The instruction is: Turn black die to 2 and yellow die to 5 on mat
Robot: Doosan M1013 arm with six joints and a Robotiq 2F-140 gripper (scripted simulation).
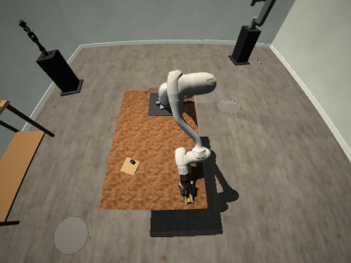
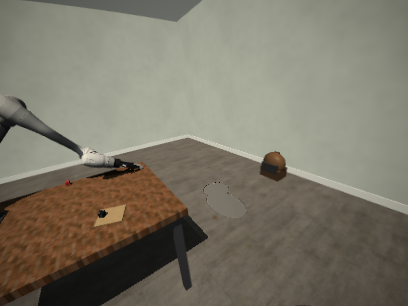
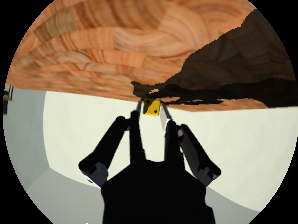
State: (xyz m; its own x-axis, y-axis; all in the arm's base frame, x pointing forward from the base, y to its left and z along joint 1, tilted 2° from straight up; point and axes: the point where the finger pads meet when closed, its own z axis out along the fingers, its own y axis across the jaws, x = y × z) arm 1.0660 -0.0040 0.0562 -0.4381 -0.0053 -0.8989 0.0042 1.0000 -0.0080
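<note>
The yellow die lies 10 mm below my hand and 10 mm ahead of it. The rest, counted from my hand: black die (440 mm to the right, 410 mm behind, 10 mm below); tan mat (460 mm to the right, 380 mm behind, 30 mm below); red die (510 mm behind, 200 mm to the left, 10 mm below).
</note>
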